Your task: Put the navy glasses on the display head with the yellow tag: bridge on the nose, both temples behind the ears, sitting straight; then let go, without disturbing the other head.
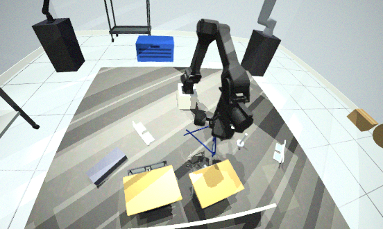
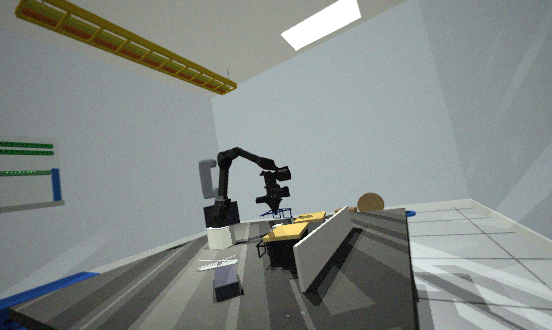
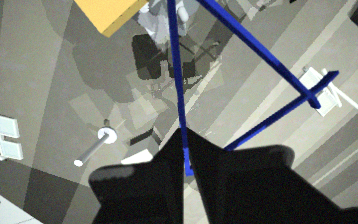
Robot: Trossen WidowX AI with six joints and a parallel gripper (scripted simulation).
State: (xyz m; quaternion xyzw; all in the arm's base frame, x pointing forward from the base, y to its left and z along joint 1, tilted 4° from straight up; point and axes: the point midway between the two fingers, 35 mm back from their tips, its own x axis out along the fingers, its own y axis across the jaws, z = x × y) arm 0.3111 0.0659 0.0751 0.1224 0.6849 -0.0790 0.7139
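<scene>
The grey peg lies 180 mm to the left of my gripper tip, 100 mm below it and 10 mm behind it. The rest, counted from my gripper tip: dark display head: 260 mm to the right, 160 mm ahead, 70 mm below; long white board: 300 mm ahead, 140 mm to the right, 70 mm below; white block: 120 mm to the left, 100 mm below, 70 mm behind.
</scene>
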